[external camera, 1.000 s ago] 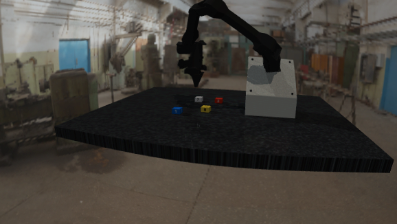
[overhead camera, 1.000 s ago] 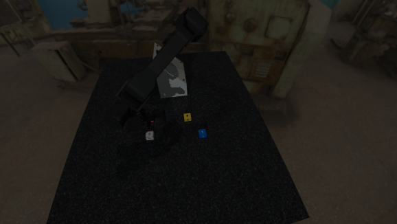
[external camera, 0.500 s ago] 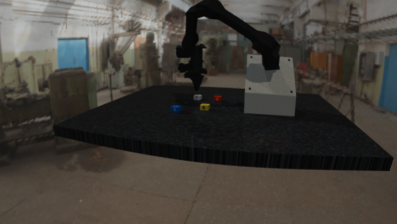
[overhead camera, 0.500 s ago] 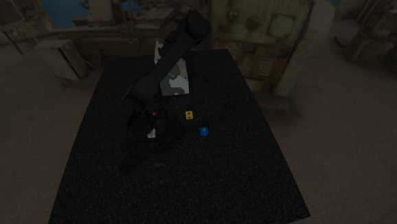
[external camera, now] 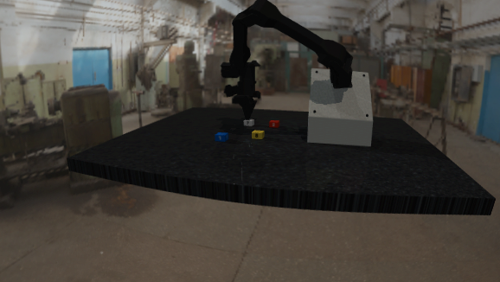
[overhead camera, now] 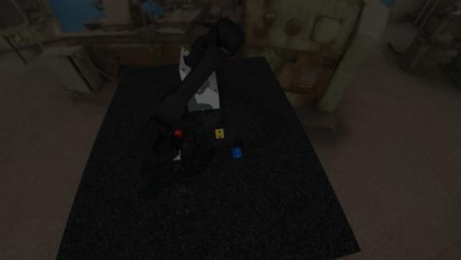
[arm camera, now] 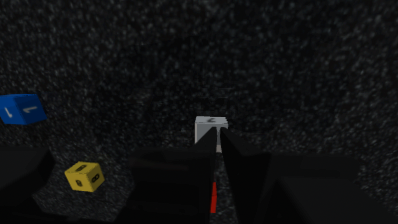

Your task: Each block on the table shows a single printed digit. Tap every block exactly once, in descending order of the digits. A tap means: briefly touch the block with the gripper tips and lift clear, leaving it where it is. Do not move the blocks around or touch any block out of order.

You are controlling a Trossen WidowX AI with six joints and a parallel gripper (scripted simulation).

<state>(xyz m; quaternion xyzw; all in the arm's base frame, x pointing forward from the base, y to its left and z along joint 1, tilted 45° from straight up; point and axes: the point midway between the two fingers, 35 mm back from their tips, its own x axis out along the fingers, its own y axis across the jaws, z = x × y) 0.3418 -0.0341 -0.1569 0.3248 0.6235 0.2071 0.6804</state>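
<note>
Right now the white block is 1 cm to the left of my gripper tip, 1 cm below it and 1 cm behind it. The rest, counted from my gripper tip: blue block 23 cm to the left, 5 cm ahead, 1 cm below; yellow block 19 cm to the left, 6 cm behind, 1 cm below; red block 10 cm behind, 3 cm to the left, 1 cm below.
</note>
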